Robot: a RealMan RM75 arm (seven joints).
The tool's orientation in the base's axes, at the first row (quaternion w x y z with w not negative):
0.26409, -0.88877, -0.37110, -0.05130
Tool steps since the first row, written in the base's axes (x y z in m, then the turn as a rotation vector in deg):
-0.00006, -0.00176, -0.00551, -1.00, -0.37, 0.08
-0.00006, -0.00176, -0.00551, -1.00, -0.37, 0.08
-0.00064, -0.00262, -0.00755, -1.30, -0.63, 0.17
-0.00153, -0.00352, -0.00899, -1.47, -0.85, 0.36
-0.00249, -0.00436, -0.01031, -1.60, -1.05, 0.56
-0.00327, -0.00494, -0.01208, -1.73, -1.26, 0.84
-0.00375, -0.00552, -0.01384, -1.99, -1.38, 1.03
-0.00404, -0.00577, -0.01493, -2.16, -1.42, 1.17
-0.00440, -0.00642, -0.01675, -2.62, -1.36, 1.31
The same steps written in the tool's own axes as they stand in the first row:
-0.00274, 0.00337, 0.00383, -0.93, -0.50, -0.15
-0.00274, 0.00337, 0.00383, -0.93, -0.50, -0.15
-0.00429, 0.00435, 0.00519, -1.28, -0.60, -0.33
-0.00591, 0.00489, 0.00606, -1.49, -0.67, -0.59
-0.00751, 0.00529, 0.00687, -1.65, -0.73, -0.84
-0.00895, 0.00586, 0.00817, -1.80, -0.81, -1.18
-0.01016, 0.00662, 0.00943, -2.01, -1.00, -1.37
-0.01084, 0.00704, 0.01026, -2.12, -1.16, -1.49
-0.01204, 0.00796, 0.01153, -2.37, -1.57, -1.54

